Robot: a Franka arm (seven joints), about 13 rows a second.
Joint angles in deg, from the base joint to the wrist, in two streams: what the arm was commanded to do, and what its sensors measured. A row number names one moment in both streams.
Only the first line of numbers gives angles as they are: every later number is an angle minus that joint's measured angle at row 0.
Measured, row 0:
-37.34, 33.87, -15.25, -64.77, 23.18, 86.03, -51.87
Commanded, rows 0 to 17:
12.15, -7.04, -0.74, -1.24, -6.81, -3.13, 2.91
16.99, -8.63, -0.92, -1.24, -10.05, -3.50, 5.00
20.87, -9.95, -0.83, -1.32, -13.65, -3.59, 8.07
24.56, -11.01, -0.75, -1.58, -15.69, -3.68, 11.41
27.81, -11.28, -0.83, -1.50, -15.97, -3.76, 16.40
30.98, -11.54, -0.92, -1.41, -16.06, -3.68, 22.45
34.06, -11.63, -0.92, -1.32, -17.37, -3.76, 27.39
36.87, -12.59, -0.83, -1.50, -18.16, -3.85, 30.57
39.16, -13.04, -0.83, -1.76, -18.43, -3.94, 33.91
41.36, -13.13, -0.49, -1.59, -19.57, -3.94, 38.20
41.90, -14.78, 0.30, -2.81, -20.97, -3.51, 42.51
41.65, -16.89, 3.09, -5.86, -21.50, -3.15, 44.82
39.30, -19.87, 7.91, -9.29, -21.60, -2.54, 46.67
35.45, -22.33, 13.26, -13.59, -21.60, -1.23, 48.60
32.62, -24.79, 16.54, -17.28, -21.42, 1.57, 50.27
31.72, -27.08, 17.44, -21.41, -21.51, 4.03, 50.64
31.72, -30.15, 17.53, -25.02, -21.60, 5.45, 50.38
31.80, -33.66, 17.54, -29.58, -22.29, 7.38, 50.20
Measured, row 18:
32.89, -24.43, 16.21, -17.35, -20.44, 2.52, 48.99
